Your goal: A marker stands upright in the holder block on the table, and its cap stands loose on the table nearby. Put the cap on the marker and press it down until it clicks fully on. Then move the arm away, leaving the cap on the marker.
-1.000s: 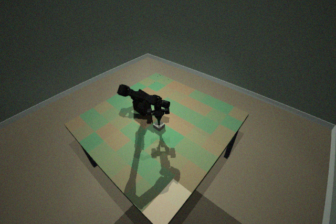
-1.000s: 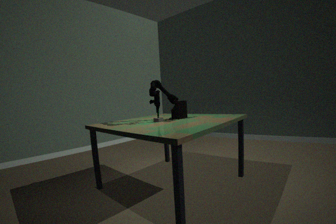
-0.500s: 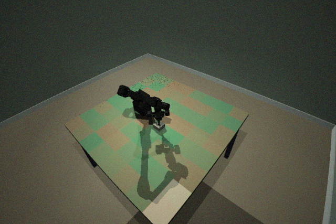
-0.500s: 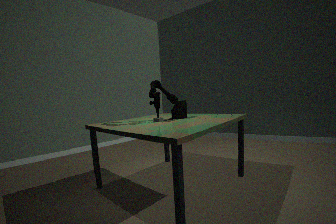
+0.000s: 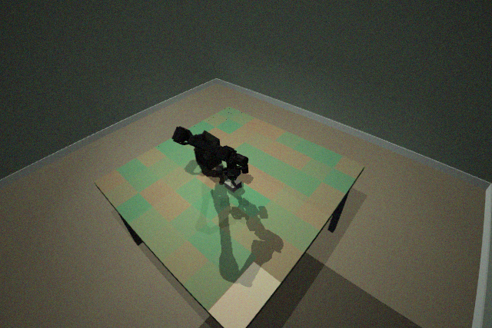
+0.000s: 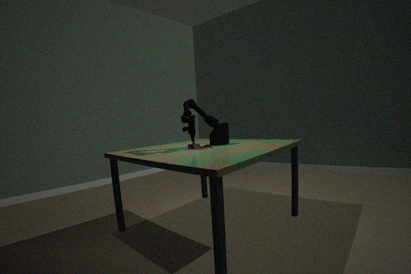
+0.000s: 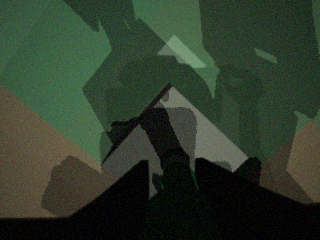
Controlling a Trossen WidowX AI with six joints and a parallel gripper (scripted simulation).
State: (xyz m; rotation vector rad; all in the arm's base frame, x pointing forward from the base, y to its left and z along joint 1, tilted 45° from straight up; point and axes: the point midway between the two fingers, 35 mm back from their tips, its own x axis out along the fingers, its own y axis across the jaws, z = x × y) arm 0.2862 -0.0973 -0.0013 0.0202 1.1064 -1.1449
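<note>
The holder block is 50 mm below my gripper tip, 10 mm to the left of it and 10 mm behind it. From my gripper tip the other things lie so: green marker cap (50 mm above, 10 mm to the left, 10 mm behind).
</note>
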